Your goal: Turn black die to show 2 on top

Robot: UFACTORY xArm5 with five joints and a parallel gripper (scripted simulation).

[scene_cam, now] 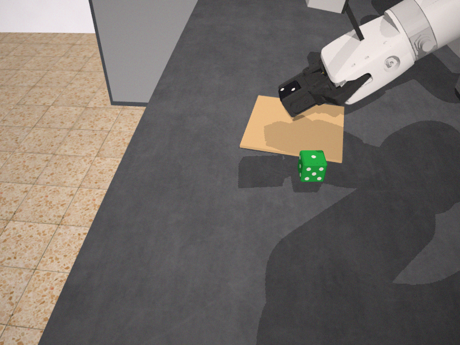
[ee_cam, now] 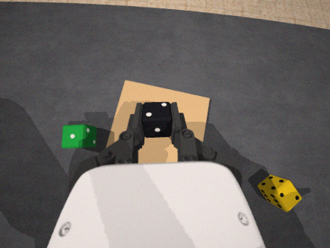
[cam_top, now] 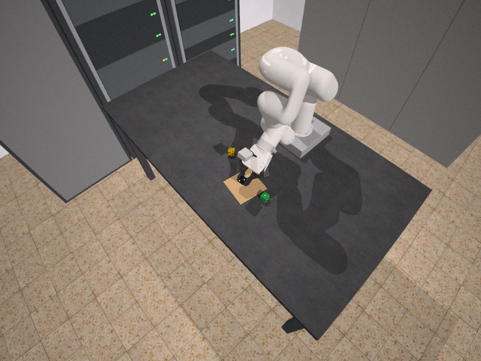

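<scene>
Right now the tan mat is 50 mm below my hand. Also, from my hand: yellow die 160 mm to the right, 110 mm behind, 40 mm below; black die 10 mm ahead; green die 110 mm to the left, 40 mm below.
</scene>
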